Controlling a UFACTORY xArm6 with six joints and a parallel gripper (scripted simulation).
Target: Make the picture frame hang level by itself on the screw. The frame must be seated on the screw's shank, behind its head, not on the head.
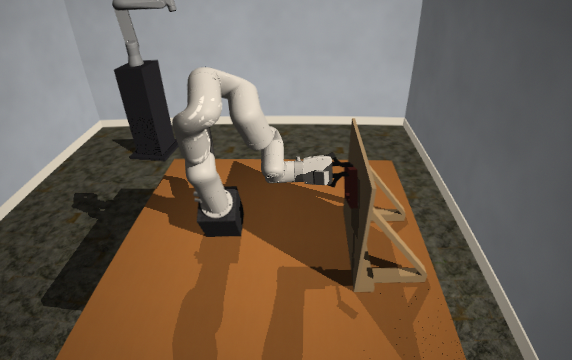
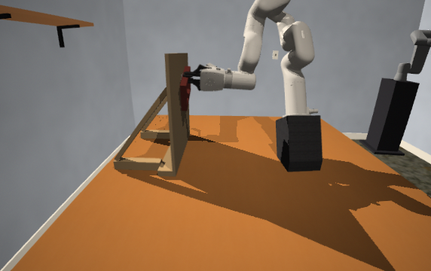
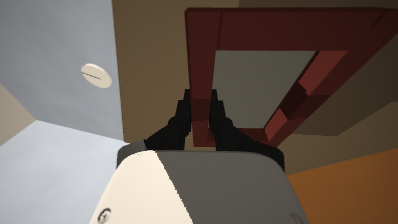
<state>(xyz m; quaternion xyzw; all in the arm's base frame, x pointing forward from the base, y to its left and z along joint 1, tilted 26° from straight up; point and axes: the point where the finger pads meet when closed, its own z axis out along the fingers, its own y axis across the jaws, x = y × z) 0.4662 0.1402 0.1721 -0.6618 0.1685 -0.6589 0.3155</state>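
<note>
Now: the dark red picture frame 50 mm below my hand, 20 mm to the right of it and 20 mm ahead of it. Also, from my hand: upright wooden board: 130 mm below, 40 mm ahead, 10 mm to the right.
</note>
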